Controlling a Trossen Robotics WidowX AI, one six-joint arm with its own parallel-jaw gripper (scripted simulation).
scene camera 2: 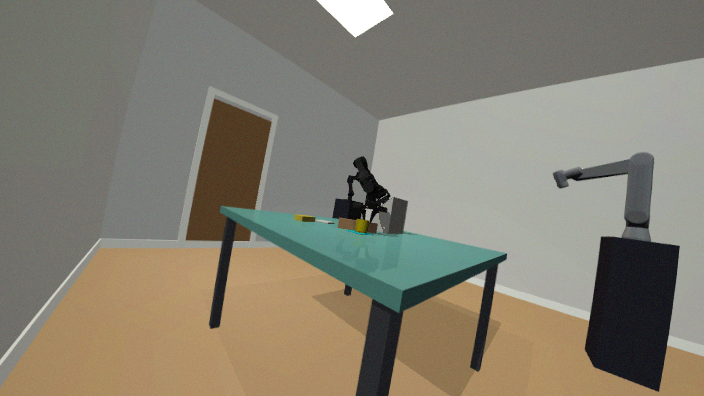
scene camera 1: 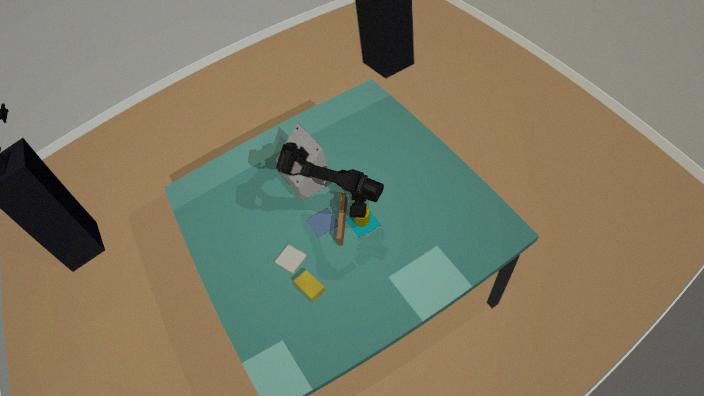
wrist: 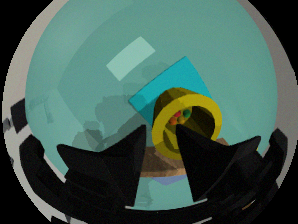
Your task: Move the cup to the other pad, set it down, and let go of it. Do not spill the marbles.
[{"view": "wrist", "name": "my gripper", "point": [161, 128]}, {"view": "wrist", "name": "cyan pad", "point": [182, 74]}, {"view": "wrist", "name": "wooden bar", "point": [154, 164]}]
